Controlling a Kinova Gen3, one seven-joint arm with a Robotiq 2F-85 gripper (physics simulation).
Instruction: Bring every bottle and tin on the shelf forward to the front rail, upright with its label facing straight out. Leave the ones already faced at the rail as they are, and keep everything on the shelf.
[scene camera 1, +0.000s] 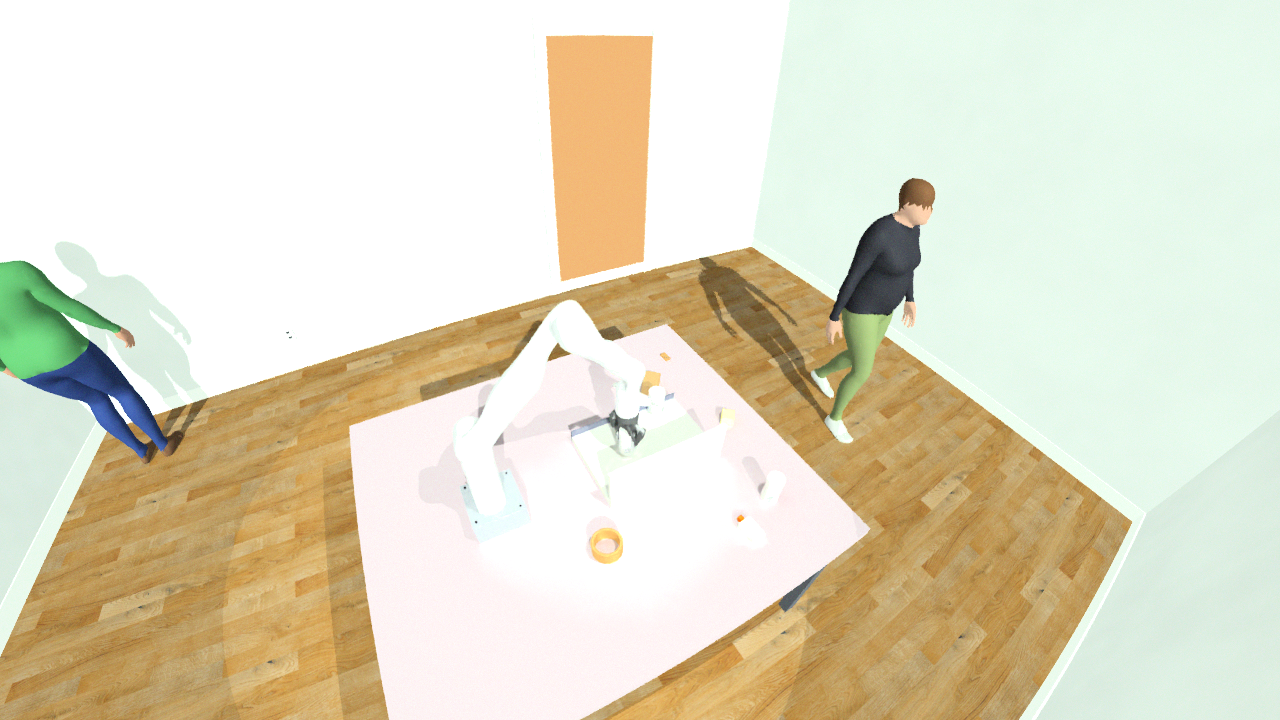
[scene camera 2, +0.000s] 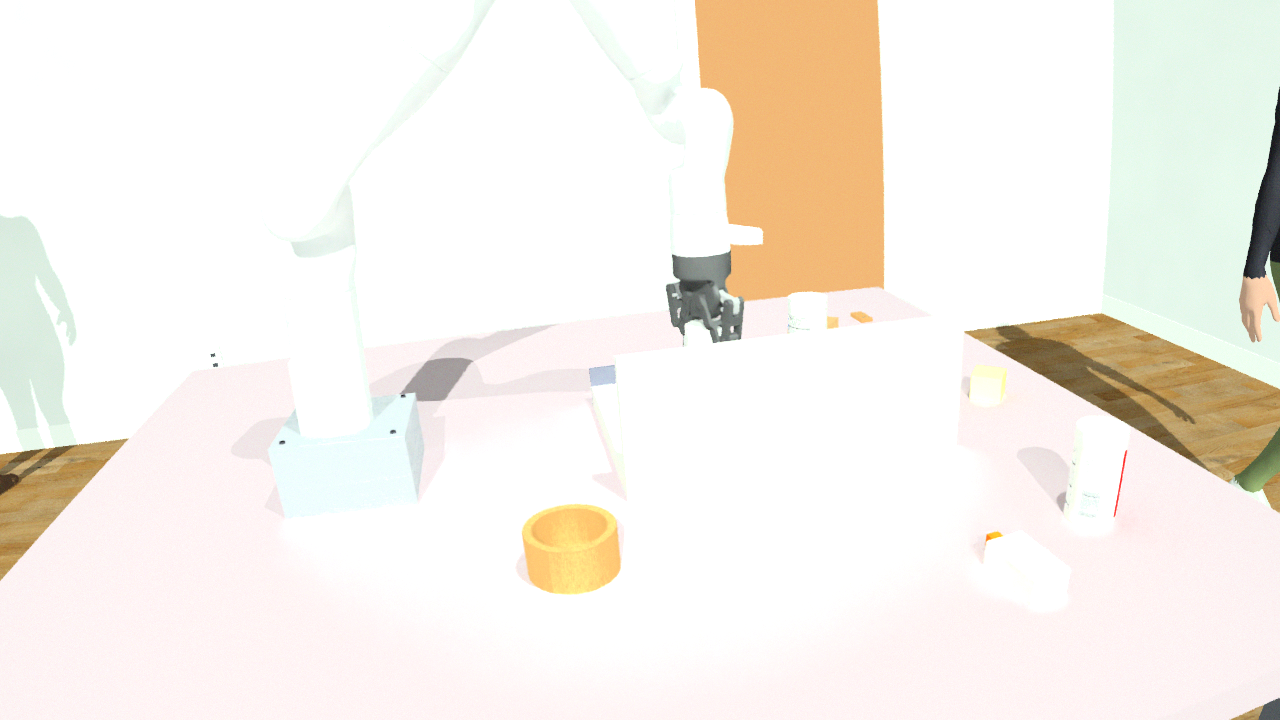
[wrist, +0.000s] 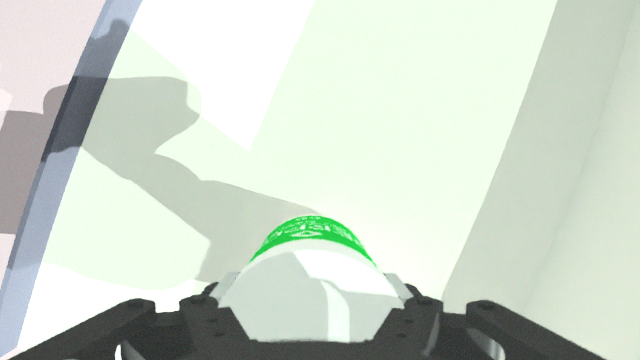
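Pixels of known places: gripper, fingertip midpoint: (scene camera 1: 626, 441); arm's base, origin of the base link: (scene camera 1: 491, 501) (scene camera 2: 338, 423).
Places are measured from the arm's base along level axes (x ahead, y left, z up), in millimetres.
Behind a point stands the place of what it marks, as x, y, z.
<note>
My gripper (scene camera 1: 625, 436) {486, 10, 7} (scene camera 2: 708, 331) (wrist: 311, 295) {486, 10, 7} is shut on a white tin with a green label (scene camera 1: 623, 445) {464, -5, 16} (scene camera 2: 697, 336) {469, -10, 57} (wrist: 306, 264) {511, 23, 64}. The tin looks about upright over the shelf floor (scene camera 1: 657, 442) {607, 2, -59} (wrist: 400, 100) {593, -3, -59}, between the blue-grey front rail (scene camera 1: 588, 428) {415, 169, -46} (scene camera 2: 602, 375) {366, 170, -44} (wrist: 31, 215) {451, 169, -33} and the tall white back panel (scene camera 2: 787, 420) {540, -144, -17}. Its green label shows on the side toward the top of the wrist view. Its base is hidden, so I cannot tell whether it touches the shelf. Another white container (scene camera 1: 657, 394) {673, 120, 50} (scene camera 2: 807, 313) {669, 107, 33} stands upright by the rail's far end; its label direction is unclear.
A white canister (scene camera 1: 772, 486) {797, -385, 9} (scene camera 2: 1096, 470) {804, -393, -20}, a white block (scene camera 2: 1026, 565) {669, -460, -63}, a yellow block (scene camera 1: 726, 416) {902, -24, -53} (scene camera 2: 988, 383) {903, -36, -62} and an orange ring (scene camera 1: 606, 557) {240, -308, -46} (scene camera 2: 572, 570) {258, -314, -62} are on the table outside the shelf. Orange blocks (scene camera 1: 652, 378) {758, 285, -41} (scene camera 1: 665, 356) {912, 419, -83} lie beyond the rail. Two people stand off the table.
</note>
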